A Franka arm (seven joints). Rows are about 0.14 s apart.
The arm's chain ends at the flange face. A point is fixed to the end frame.
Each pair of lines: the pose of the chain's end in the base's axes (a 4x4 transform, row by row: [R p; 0 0 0 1], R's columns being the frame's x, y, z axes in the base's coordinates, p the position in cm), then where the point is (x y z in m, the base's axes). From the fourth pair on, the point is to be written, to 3 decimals.
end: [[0.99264, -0.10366, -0.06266, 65.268], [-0.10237, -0.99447, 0.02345, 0.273], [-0.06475, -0.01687, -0.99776, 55.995], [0, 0, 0, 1]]
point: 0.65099 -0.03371 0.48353
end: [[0.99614, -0.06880, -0.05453, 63.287], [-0.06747, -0.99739, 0.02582, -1.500], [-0.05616, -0.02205, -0.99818, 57.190], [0, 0, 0, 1]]
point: 0.63313 -0.05112 0.49531
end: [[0.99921, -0.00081, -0.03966, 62.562], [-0.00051, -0.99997, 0.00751, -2.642], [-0.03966, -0.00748, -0.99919, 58.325], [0, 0, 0, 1]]
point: 0.62959 -0.06356 0.50725
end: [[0.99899, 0.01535, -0.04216, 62.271], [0.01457, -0.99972, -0.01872, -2.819], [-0.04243, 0.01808, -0.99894, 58.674], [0, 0, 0, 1]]
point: 0.627 -0.067 0.512
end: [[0.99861, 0.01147, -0.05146, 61.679], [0.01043, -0.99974, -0.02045, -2.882], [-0.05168, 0.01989, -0.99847, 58.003], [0, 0, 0, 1]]
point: 0.620 -0.068 0.505
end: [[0.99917, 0.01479, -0.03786, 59.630], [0.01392, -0.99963, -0.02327, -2.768], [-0.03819, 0.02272, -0.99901, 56.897], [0, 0, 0, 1]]
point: 0.601 -0.067 0.494
